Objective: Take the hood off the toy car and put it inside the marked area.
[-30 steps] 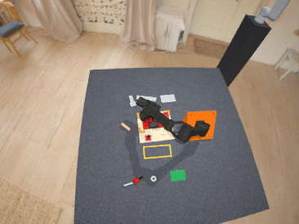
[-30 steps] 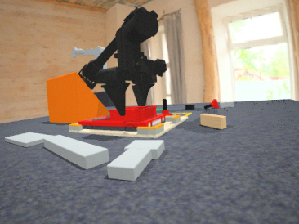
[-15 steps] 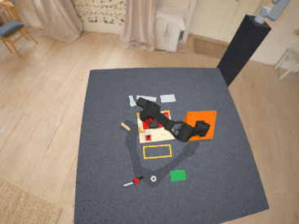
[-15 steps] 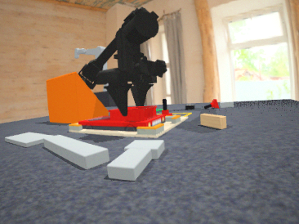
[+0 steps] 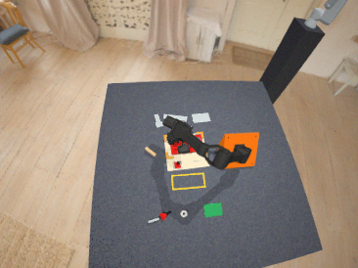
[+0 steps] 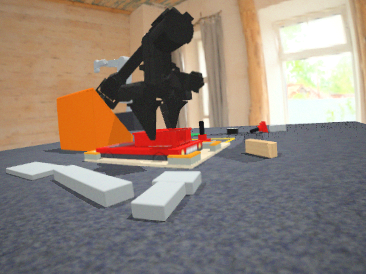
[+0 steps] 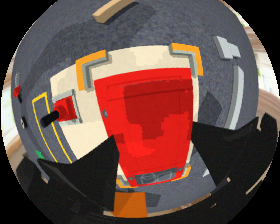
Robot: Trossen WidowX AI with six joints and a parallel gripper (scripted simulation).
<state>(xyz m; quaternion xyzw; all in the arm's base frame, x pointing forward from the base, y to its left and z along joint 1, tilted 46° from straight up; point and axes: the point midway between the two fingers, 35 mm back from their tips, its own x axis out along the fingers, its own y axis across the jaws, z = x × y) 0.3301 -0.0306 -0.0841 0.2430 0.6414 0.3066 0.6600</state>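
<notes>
My gripper tip is now 30 mm past the cream baseplate, 20 mm to the right of it and 30 mm above it. The rest, counted from my gripper tip: red hood 10 mm above; wooden block 180 mm ahead, 40 mm to the left, 30 mm below; green square 160 mm behind, 390 mm to the left, 40 mm below.
</notes>
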